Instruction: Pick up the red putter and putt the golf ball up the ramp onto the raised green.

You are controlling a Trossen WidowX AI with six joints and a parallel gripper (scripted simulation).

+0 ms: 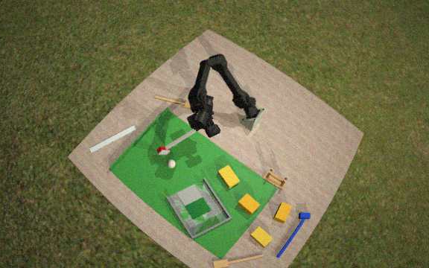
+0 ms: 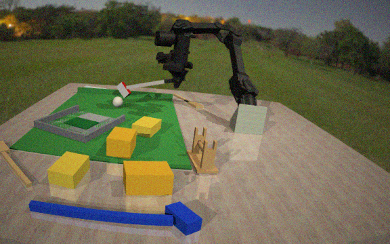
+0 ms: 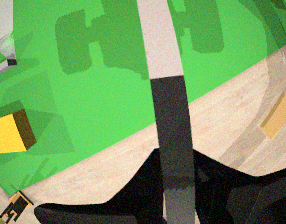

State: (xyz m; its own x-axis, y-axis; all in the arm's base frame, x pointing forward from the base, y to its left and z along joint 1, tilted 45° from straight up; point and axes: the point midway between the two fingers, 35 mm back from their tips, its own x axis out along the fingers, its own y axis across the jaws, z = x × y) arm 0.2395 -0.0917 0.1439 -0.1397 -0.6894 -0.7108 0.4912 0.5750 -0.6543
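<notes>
The red putter is 100 mm ahead of my gripper tip, 60 mm to the right of it and 10 mm below it. Round my gripper tip: green mat: 240 mm ahead, 80 mm to the left, 100 mm below; white golf ball: 220 mm ahead, 50 mm to the right, 80 mm below; wooden stand: 20 mm ahead, 440 mm to the left, 70 mm below.
</notes>
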